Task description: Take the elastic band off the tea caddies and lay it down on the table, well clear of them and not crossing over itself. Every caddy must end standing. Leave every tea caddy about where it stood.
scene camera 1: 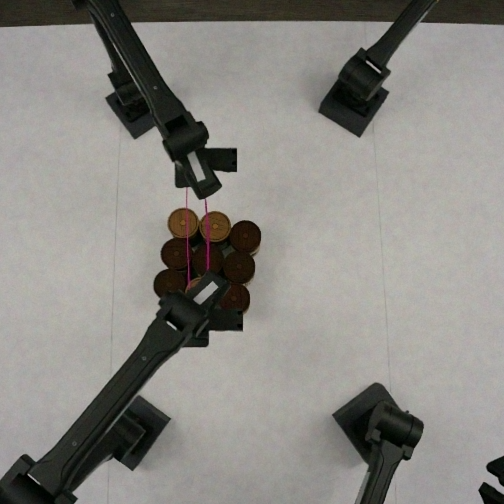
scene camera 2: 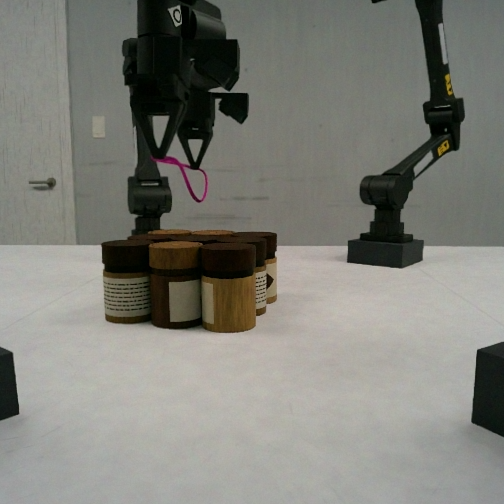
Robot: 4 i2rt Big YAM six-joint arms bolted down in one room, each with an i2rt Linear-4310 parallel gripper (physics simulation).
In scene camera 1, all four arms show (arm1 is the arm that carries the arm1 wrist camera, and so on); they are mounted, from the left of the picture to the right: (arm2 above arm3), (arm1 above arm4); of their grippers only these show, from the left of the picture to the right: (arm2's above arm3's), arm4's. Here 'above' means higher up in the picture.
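The magenta elastic band [scene camera 1: 208, 240] [scene camera 2: 202, 175] hangs in the air above the tea caddies [scene camera 1: 245, 236] [scene camera 2: 177, 300], stretched between two grippers, with a loop drooping in scene camera 2. The caddies visible there stand upright in a tight cluster. In scene camera 1, arm2's gripper [scene camera 1: 197, 175] is above the cluster and arm3's gripper [scene camera 1: 206, 294] over its lower part; their fingertips are hidden. In scene camera 2, the near gripper [scene camera 2: 160, 156] and the farther gripper [scene camera 2: 196, 167] are shut on the band. Arm4's gripper [scene camera 1: 484, 478] is partly in view, fingers apart.
The pale table [scene camera 1: 300, 225] [scene camera 2: 300, 400] carries the arms' dark base blocks, including arm1's [scene camera 1: 332, 110] and arm4's [scene camera 1: 350, 417]. Another base block [scene camera 2: 385, 254] stands at the back right in scene camera 2. Arm2's and arm3's links reach in from the left in scene camera 1.
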